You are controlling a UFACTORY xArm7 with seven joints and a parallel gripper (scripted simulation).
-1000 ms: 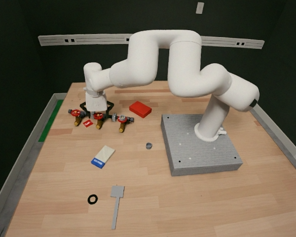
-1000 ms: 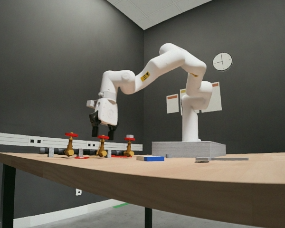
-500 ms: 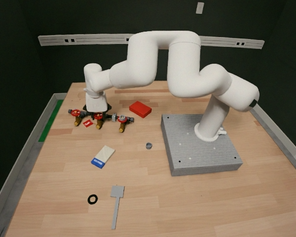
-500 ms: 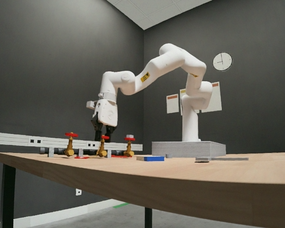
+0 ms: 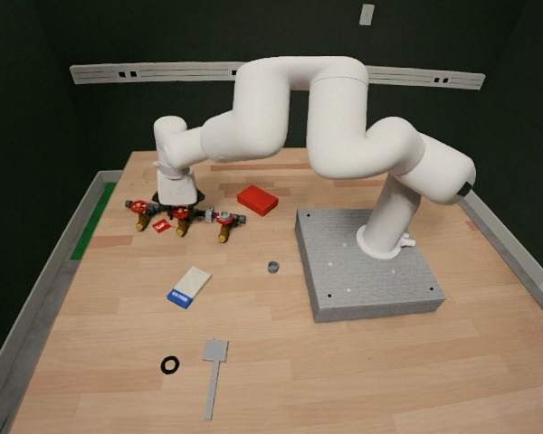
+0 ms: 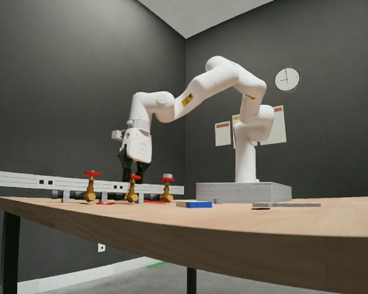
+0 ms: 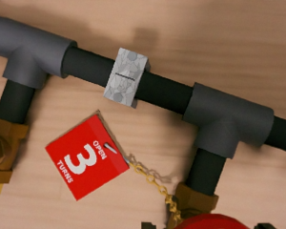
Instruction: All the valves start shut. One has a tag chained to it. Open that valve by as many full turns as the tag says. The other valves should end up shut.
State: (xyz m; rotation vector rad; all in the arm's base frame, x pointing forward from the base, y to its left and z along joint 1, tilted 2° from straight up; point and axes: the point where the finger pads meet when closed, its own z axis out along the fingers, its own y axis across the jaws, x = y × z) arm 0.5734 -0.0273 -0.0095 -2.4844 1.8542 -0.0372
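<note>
My gripper is now 8 cm short of the red tag, 2 cm to the left of it and 8 cm above it. Also, from my hand: blue box (8 cm behind, 20 cm to the left, 8 cm below); then red block (20 cm behind, 17 cm to the right, 7 cm below); then grey cap (13 cm behind, 1 cm to the left, 1 cm above).
</note>
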